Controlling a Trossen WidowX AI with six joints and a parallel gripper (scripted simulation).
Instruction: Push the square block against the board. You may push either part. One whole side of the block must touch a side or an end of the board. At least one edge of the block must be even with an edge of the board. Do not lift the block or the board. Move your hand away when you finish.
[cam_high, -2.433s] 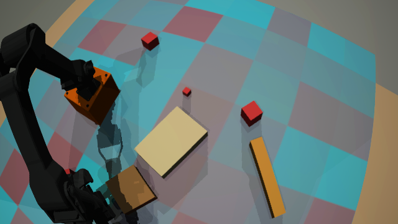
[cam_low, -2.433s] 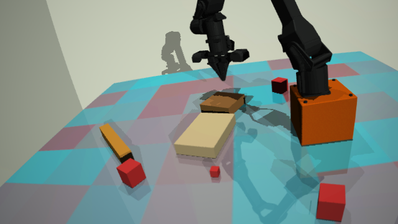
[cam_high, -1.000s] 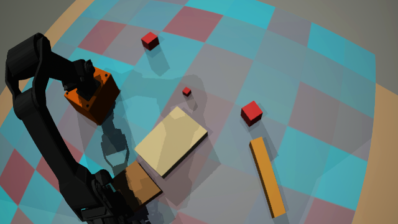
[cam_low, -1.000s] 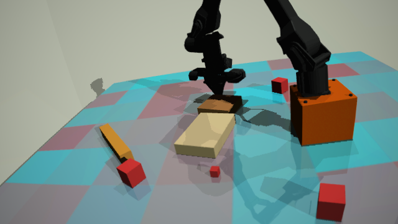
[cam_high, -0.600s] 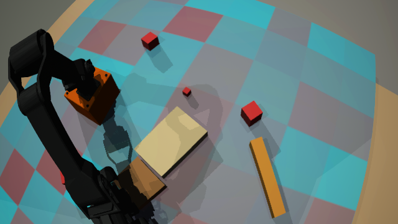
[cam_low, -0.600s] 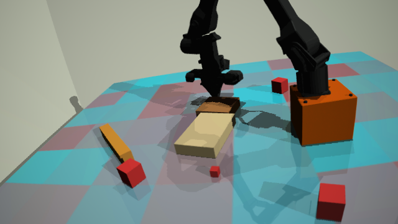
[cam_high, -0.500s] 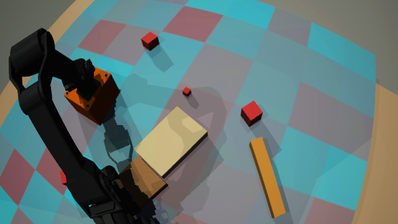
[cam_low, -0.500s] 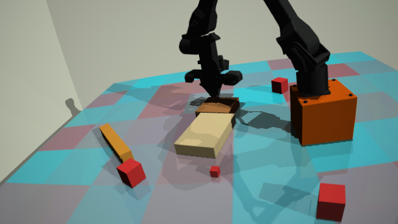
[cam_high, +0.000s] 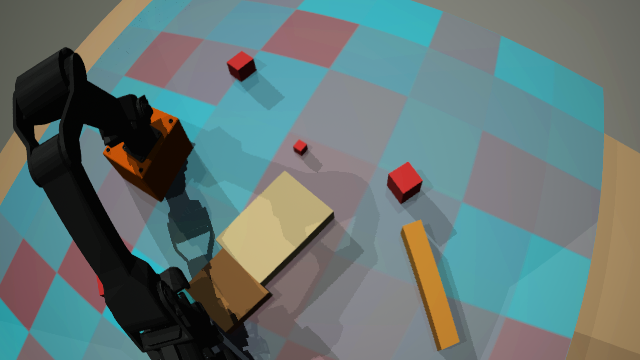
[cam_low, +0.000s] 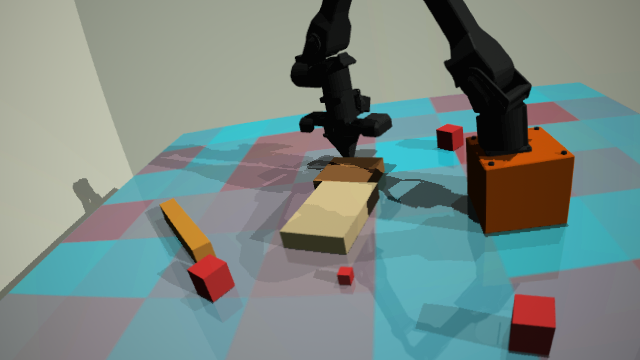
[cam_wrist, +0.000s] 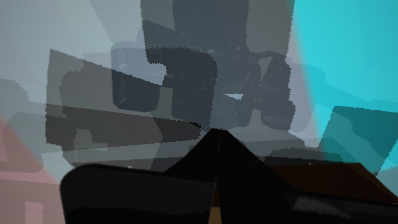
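Right now my gripper tip is 10 mm past the brown square block, 80 mm to the right of it and 10 mm below it. From my gripper tip the other things lie so: board: 210 mm to the left, 10 mm above; then long orange bar: 260 mm ahead, 240 mm to the left, 10 mm above.
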